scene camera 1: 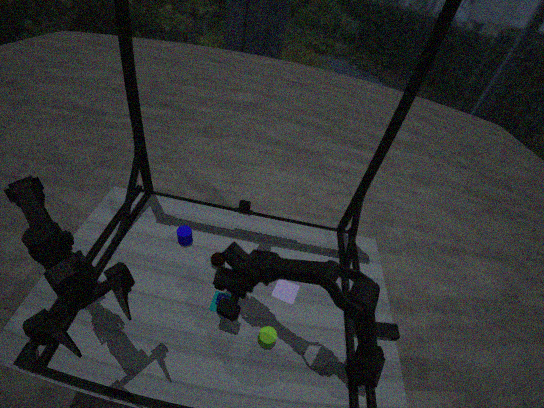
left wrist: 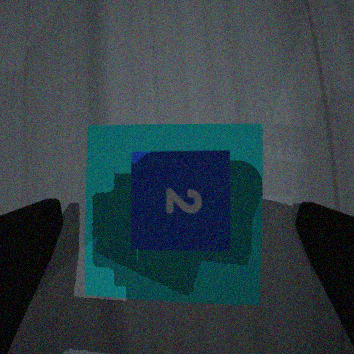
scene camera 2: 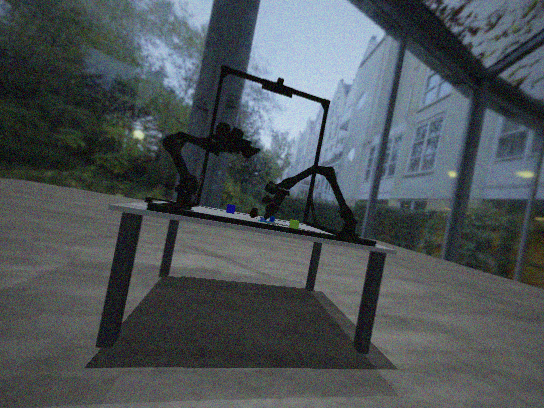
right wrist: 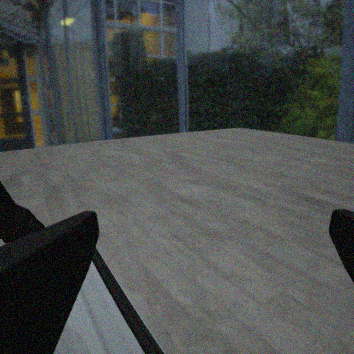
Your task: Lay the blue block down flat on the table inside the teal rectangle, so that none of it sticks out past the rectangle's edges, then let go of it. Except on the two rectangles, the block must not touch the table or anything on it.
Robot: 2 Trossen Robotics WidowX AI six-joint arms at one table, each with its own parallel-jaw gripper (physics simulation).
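Seen in the pictures: left gripper, between the fingertips: (scene camera 1: 223, 300) (left wrist: 181, 212) (scene camera 2: 264, 219); right gripper, between the fingertips: (scene camera 1: 105, 337) (scene camera 2: 256, 146) (right wrist: 214, 222); left arm's base, origin of its link: (scene camera 1: 359, 373) (scene camera 2: 347, 235); right arm's base, origin of its link: (scene camera 2: 182, 205).
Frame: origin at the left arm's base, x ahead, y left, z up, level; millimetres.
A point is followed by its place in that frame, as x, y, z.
Note:
The blue block (left wrist: 150, 225) @[375, -279, 0] (scene camera 1: 221, 298) @[380, -292, -1], marked with a 2, lies flat in the left wrist view, with teal showing on every side of it. The teal rectangle (left wrist: 175, 137) (scene camera 1: 214, 302) @[399, -281, -4] is partly hidden by the left gripper in scene camera 1. My left gripper (left wrist: 181, 212) @[374, -289, -9] (scene camera 1: 223, 297) @[374, -289, -9] (scene camera 2: 268, 215) @[374, -289, -9] is open; its fingers stand wide apart on both sides of the block, with gaps between. My right gripper (right wrist: 214, 222) @[590, -84, 325] (scene camera 1: 105, 337) @[590, -84, 325] (scene camera 2: 254, 151) @[590, -84, 325] is open and empty, held high, away from the block.
A lilac rectangle (scene camera 1: 286, 291) @[156, -305, -18], a green cylinder (scene camera 1: 267, 336) @[259, -149, 25] (scene camera 2: 294, 224) @[270, -132, 4], a blue cylinder (scene camera 1: 184, 235) @[501, -524, 35] (scene camera 2: 230, 208) @[514, -521, 12] and a dark red round object (scene camera 1: 217, 259) @[386, -423, 27] (scene camera 2: 254, 212) @[388, -415, 17] are on the table. Another small blue thing (scene camera 2: 272, 219) @[286, -349, -5] shows near the left gripper. A dark frame (scene camera 1: 132, 95) @[671, -789, 434] surrounds the table.

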